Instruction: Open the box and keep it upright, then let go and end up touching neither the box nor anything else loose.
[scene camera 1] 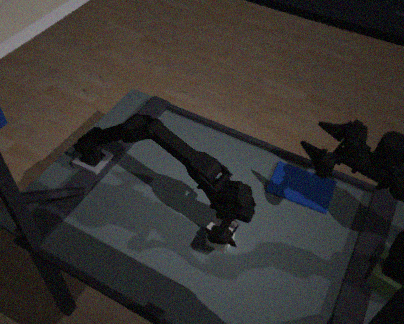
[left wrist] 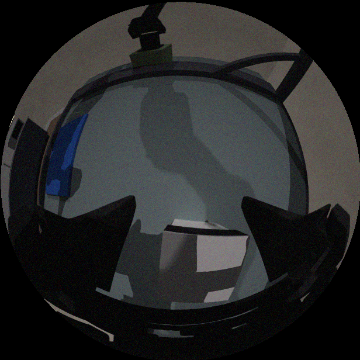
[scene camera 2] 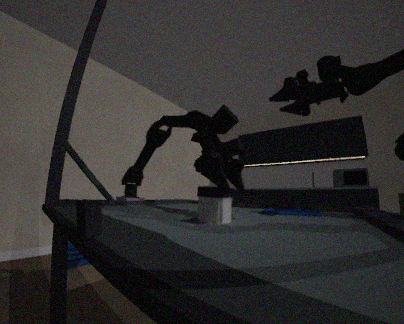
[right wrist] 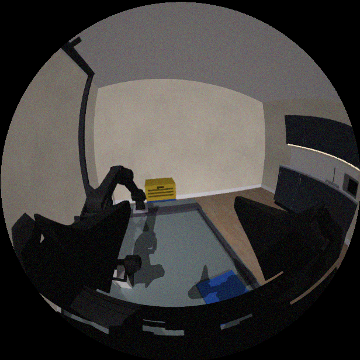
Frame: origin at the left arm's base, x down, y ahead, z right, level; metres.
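Where they show: left gripper, fingertip midpoint: (scene camera 1: pixel 241 233) (scene camera 2: pixel 236 192); right gripper, fingertip midpoint: (scene camera 1: pixel 309 132) (scene camera 2: pixel 274 105); left arm's base, origin of the base link: (scene camera 1: pixel 92 157) (scene camera 2: pixel 130 197); right arm's base, origin of the base link: (scene camera 1: pixel 396 271).
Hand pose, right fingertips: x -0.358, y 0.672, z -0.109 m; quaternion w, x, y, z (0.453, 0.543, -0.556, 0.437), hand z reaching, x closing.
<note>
Things, the pixels of their centre, and the offset from my right fingertips.
- small pale box, body centre: (scene camera 2: pixel 214 204) (scene camera 1: pixel 221 234) dy -0.140, dx +0.344, dz +0.184 m
- flat blue object, body centre: (scene camera 1: pixel 301 186) (scene camera 2: pixel 290 211) dy +0.017, dx +0.387, dz -0.147 m
A small pale box (scene camera 1: pixel 219 247) (scene camera 2: pixel 215 209) (left wrist: pixel 222 254) (right wrist: pixel 124 281) stands upright on the table, with a dark band round its top. Its lid looks shut in scene camera 2. My left gripper (scene camera 1: pixel 223 235) (scene camera 2: pixel 233 188) (left wrist: pixel 191 202) is open and points down at the box, its fingertips close to the top. Whether a finger touches the box cannot be told. The gripper hides much of the box in scene camera 1. My right gripper (scene camera 1: pixel 311 134) (scene camera 2: pixel 275 104) (right wrist: pixel 183 204) is open and empty, high above the table and apart from the box.
A flat blue object (scene camera 1: pixel 305 187) (scene camera 2: pixel 292 212) (left wrist: pixel 66 155) (right wrist: pixel 222 287) lies near the table edge, below the right gripper. A dark frame post (scene camera 1: pixel 37 255) (scene camera 2: pixel 60 150) stands at the table's side. A yellow crate (right wrist: pixel 160 190) shows beyond the far table end in the right wrist view.
</note>
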